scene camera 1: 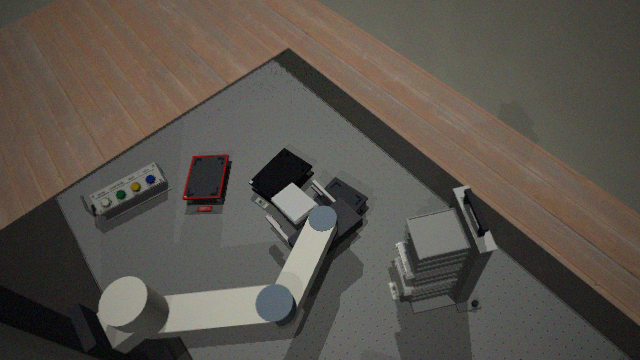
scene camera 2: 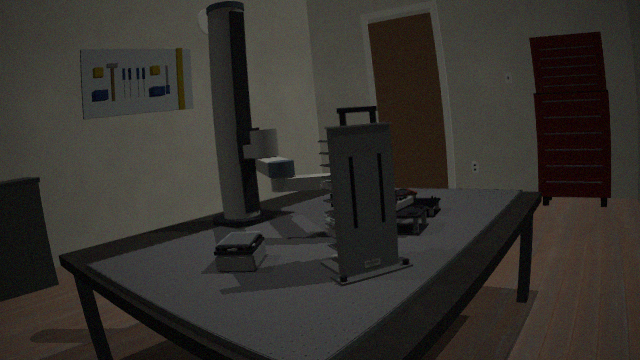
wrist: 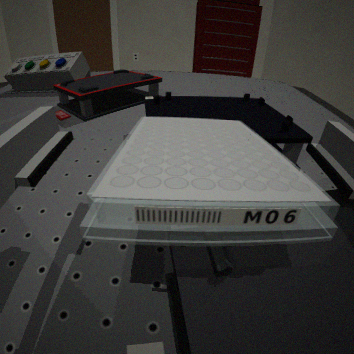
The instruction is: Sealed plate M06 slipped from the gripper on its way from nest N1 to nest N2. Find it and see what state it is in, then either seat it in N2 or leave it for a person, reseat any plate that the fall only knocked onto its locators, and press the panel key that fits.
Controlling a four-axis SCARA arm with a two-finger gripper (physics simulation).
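Pixels of known places: gripper, between the fingertips: (scene camera 1: 291, 199) (wrist: 193, 123); arm's base, origin of its link: (scene camera 2: 242, 220).
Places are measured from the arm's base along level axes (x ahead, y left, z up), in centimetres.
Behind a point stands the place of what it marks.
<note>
Plate M06 (scene camera 1: 294, 202) @[x 61.9, y 10.5, z 8.3 cm] (wrist: 200, 160) @[x 61.7, y 8.2, z 8.7 cm] has a pale top with rows of round wells; its label end faces the wrist camera. No tear or spill shows on the visible top. It overlaps the near edge of a black nest (scene camera 1: 282, 170) @[x 66.5, y 23.8, z 5.6 cm] (wrist: 215, 110) @[x 64.7, y 23.4, z 5.6 cm] in both views; what bears it underneath and any slight tilt are unclear. A second dark nest (scene camera 1: 345, 190) @[x 75.5, y 4.2, z 7.3 cm] lies partly under my arm. My gripper (scene camera 1: 300, 210) (wrist: 193, 123) @[x 61.6, y 11.6, z 8.9 cm] is open, its fingers apart on either side of the plate. No N1 or N2 marking is readable.
A red-rimmed nest (scene camera 1: 206, 177) @[x 47.2, y 38.8, z 5.2 cm] (wrist: 110, 82) @[x 48.8, y 37.0, z 5.3 cm] stands left of the black nest. The key panel (scene camera 1: 127, 190) @[x 25.5, y 50.6, z 7.6 cm] (wrist: 47, 72) @[x 30.1, y 47.6, z 5.9 cm] has white, green, yellow and blue keys. A tall plate stacker (scene camera 1: 437, 235) @[x 73.9, y -29.3, z 31.2 cm] (scene camera 2: 362, 200) @[x 81.2, y -34.1, z 18.2 cm] stands at the right. A small boxy device (scene camera 2: 237, 261) @[x 52.0, y -46.8, z 4.2 cm] stands nearby.
</note>
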